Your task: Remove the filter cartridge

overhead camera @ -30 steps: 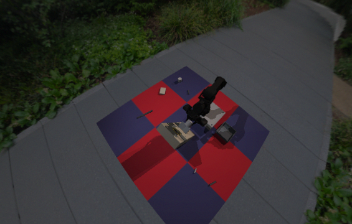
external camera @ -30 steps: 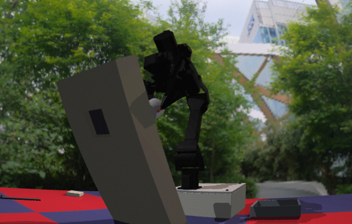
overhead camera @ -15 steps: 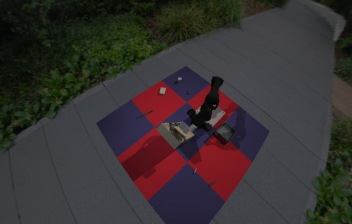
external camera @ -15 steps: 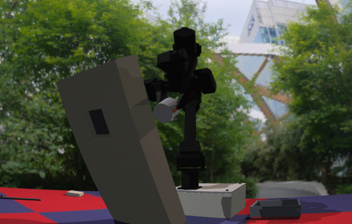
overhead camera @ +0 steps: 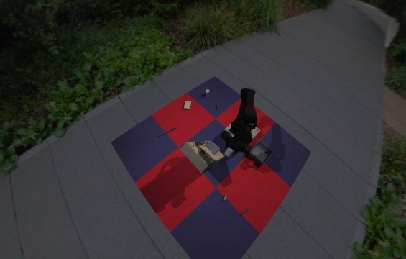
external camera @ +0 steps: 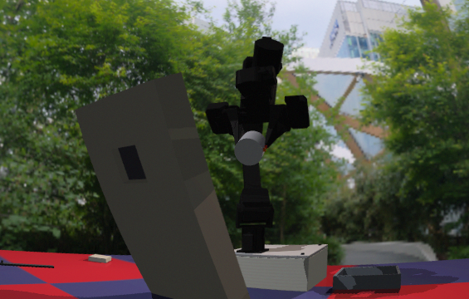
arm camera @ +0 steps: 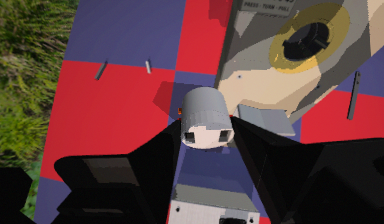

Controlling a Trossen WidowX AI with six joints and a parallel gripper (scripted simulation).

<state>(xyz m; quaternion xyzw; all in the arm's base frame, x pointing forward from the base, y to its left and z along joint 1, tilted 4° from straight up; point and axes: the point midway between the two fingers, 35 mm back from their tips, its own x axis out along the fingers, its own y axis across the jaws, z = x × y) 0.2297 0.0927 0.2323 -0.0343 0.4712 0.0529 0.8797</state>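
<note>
Now: gripper tip 300 mm past the dark grey tray, 190 mm to the right of it and 260 mm above it. From my gripper tip the other things lie so: small tan block (210 mm behind, 610 mm to the right, 270 mm below); tan service panel (70 mm ahead, 120 mm to the right, 110 mm below); round grey filter cartridge (right at my gripper tip).
</note>
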